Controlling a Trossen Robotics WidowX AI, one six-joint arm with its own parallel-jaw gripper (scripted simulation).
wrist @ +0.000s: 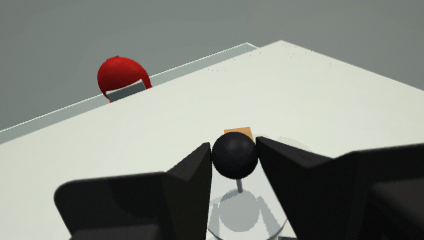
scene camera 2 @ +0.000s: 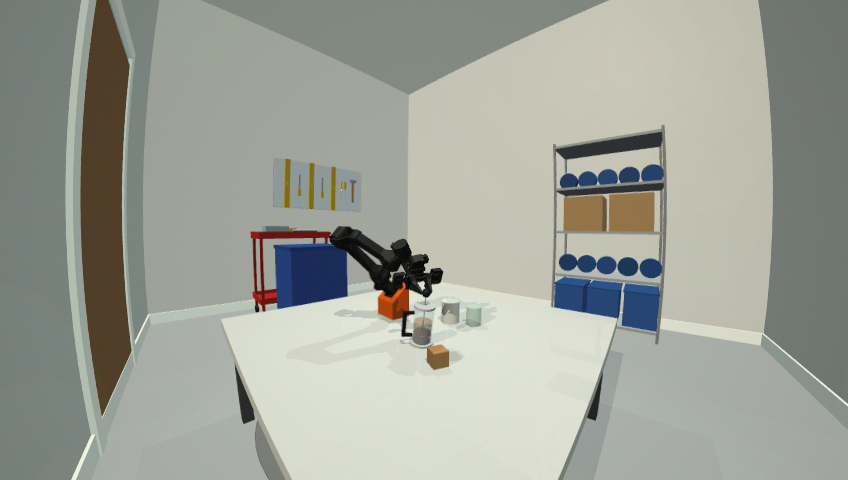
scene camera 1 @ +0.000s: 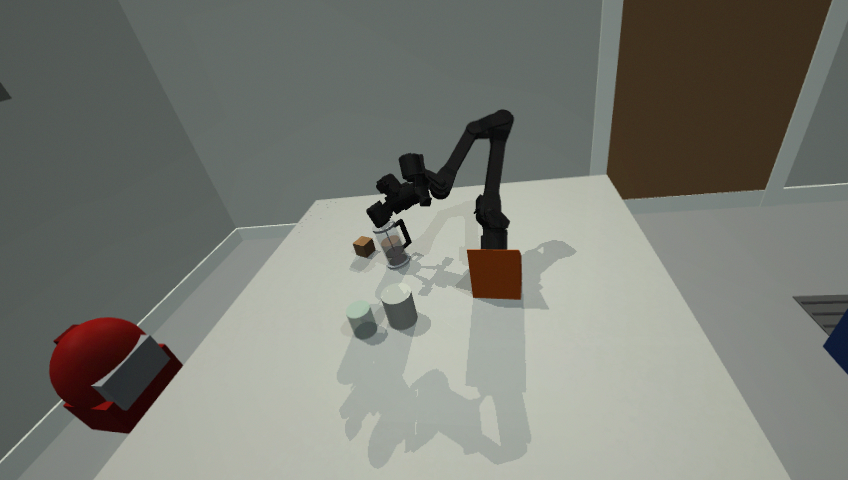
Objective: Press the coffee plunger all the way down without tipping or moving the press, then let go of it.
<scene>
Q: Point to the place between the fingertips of my gripper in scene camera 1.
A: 375,212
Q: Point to a white cylinder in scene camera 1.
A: At 397,299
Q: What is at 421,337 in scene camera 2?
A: A glass coffee press.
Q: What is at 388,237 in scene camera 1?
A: A glass coffee press.
</scene>
